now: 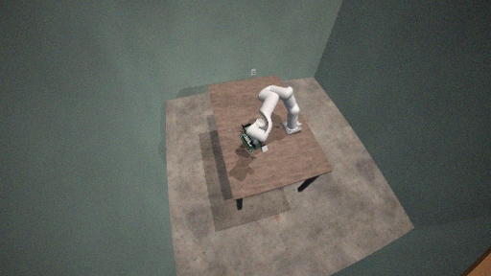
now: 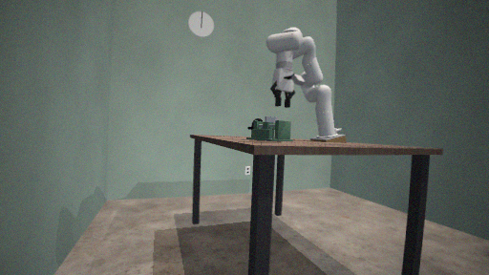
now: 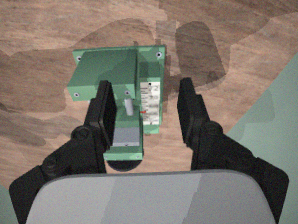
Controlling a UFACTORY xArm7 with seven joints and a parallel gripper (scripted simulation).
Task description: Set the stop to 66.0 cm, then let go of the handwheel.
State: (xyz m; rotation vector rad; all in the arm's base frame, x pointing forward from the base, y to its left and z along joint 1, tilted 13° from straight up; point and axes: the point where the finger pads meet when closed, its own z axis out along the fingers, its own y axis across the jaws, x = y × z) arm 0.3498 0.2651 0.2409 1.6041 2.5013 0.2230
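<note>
The black handwheel lies 260 mm to the right of my hand, 110 mm below it and 80 mm ahead of it. The rest, counted from my hand: green stop fixture (140 mm to the right, 90 mm below, 20 mm ahead).
</note>
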